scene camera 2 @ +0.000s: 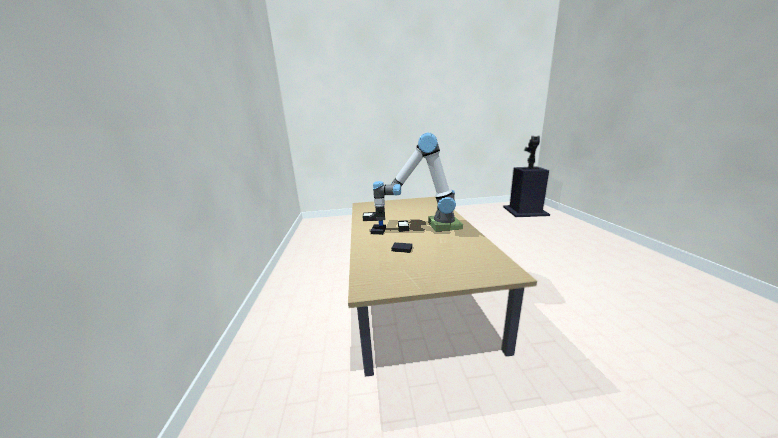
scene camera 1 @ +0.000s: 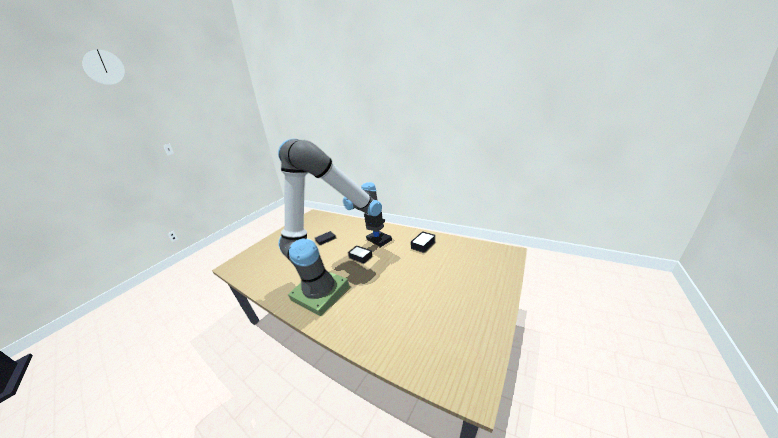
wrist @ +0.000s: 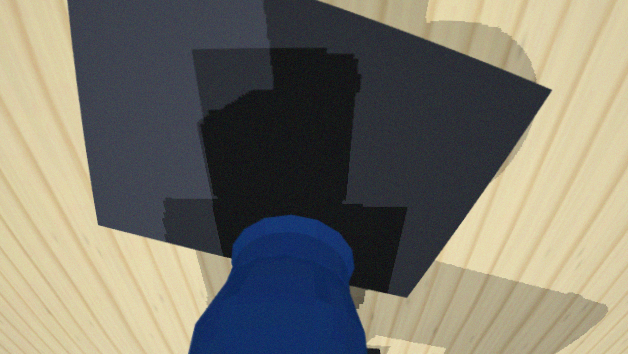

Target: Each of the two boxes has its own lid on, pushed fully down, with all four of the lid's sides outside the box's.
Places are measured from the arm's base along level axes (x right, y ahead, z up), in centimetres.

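Pixels of known places: end effector, tool point: [scene camera 2: 381,224] [scene camera 1: 376,235] [wrist: 292,266]; arm's base, origin of the base link: [scene camera 2: 444,219] [scene camera 1: 318,286].
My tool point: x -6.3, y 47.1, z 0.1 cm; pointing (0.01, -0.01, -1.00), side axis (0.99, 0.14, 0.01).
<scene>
Ahead of a thing's pixels: the offset from my tool point to its middle. Level surfaces: height alone.
My gripper, a blue suction cup [scene camera 1: 376,233] [scene camera 2: 381,223] [wrist: 292,235], is open, with nothing hanging from it. It is right over a flat dark lid {dz -3.3, dx -0.7, dy +2.2 cm} [scene camera 1: 385,239] [scene camera 2: 376,231] [wrist: 425,135] lying on the table; I cannot tell whether it touches. A second dark lid {dz -3.5, dx -31.8, dy -15.0 cm} [scene camera 1: 325,237] [scene camera 2: 401,247] lies apart, nearer the table's far left corner in scene view 1. The larger black box {dz -2.2, dx +25.5, dy +10.5 cm} [scene camera 1: 423,241] [scene camera 2: 367,217] stands without a lid, its white inside showing, right of the first lid. The smaller black box {dz -2.5, dx +2.3, dy -16.5 cm} [scene camera 1: 360,253] [scene camera 2: 403,225] also stands without a lid, between that lid and the arm's base.
The arm's green base plate [scene camera 1: 319,305] [scene camera 2: 437,226] sits on the wooden table {dz -4.6 cm} [scene camera 1: 435,326] [scene camera 2: 413,277] [wrist: 40,160]. The forearm reaches above the table toward the first lid. A dark pedestal [scene camera 2: 529,190] with a small black arm stands on the floor, away from the table.
</scene>
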